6 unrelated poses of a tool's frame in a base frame.
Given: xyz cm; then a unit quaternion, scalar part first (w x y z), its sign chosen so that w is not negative.
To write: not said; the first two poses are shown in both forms.
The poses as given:
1: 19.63, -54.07, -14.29, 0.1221, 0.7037, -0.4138, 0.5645
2: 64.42, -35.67, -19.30, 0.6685, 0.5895, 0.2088, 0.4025
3: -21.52, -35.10, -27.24, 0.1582, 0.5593, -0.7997, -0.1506
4: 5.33, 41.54, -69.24, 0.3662, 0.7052, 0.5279, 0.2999
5: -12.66, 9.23, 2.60, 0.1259, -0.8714, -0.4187, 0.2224
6: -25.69, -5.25, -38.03, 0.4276, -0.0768, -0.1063, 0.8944
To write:
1: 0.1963, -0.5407, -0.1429, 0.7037, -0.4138, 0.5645, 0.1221
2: 0.6442, -0.3567, -0.1930, 0.5895, 0.2088, 0.4025, 0.6685
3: -0.2152, -0.3510, -0.2724, 0.5593, -0.7997, -0.1506, 0.1582
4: 0.0533, 0.4154, -0.6924, 0.7052, 0.5279, 0.2999, 0.3662
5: -0.1266, 0.0923, 0.0260, -0.8714, -0.4187, 0.2224, 0.1259
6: -0.2569, -0.0525, -0.3803, -0.0768, -0.1063, 0.8944, 0.4276
